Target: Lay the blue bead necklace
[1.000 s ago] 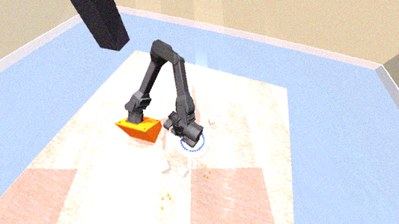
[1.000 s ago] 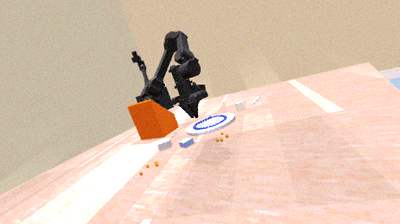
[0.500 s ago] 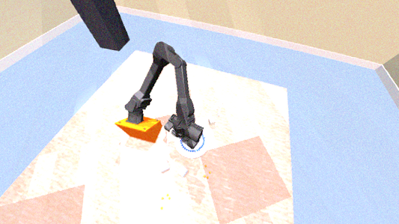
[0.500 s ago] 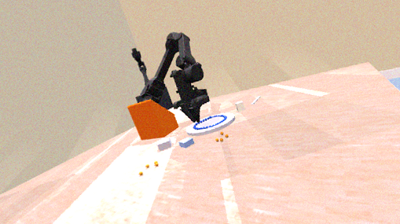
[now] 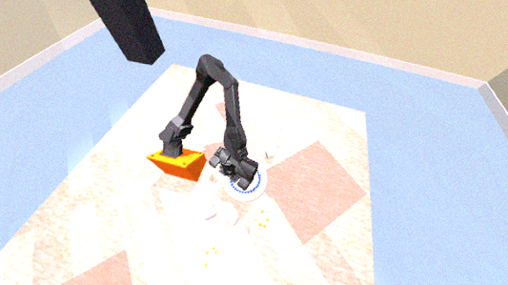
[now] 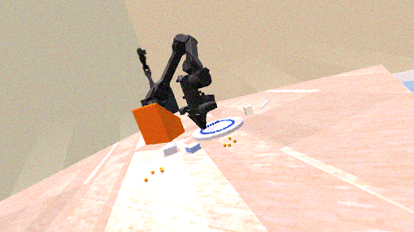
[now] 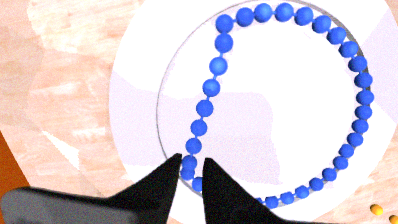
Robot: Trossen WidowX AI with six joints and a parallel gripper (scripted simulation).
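Now: the round white bead board 50 mm ahead of my gripper tip, 10 mm to the left of it and 10 mm below it. From my gripper tip the other things lie so: white block 50 mm behind, 160 mm to the right; light blue cube 50 mm ahead, 160 mm to the right, 10 mm below; beige cube 140 mm ahead, 150 mm to the left.
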